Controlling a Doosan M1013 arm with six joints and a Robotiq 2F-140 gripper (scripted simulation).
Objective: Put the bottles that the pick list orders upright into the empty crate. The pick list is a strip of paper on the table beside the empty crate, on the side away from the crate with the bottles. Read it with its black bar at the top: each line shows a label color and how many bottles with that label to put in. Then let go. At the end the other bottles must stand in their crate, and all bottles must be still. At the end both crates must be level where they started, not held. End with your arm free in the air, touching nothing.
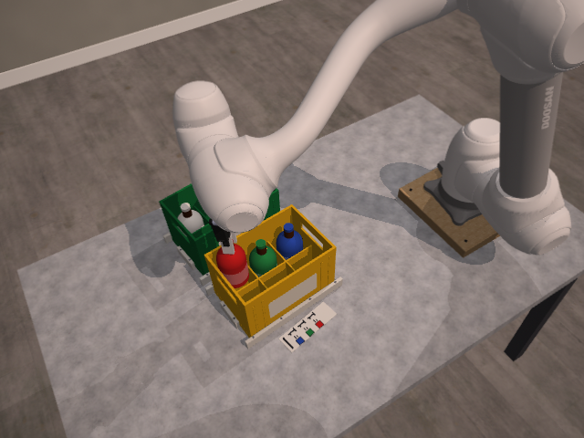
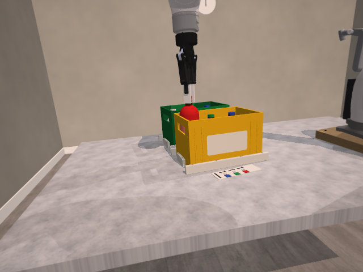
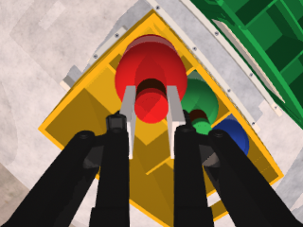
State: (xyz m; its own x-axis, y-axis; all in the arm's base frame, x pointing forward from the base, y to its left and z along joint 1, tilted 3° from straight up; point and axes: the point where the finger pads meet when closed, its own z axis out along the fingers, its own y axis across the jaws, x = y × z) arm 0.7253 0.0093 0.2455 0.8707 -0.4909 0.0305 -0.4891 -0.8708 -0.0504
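Right now my hand is 8 cm above the red-capped bottle. Also, from my hand: green bottle: 8 cm behind, 2 cm to the right, 16 cm below; then yellow crate: 9 cm behind, 2 cm to the left, 17 cm below; then blue bottle: 17 cm behind, 4 cm to the right, 16 cm below.
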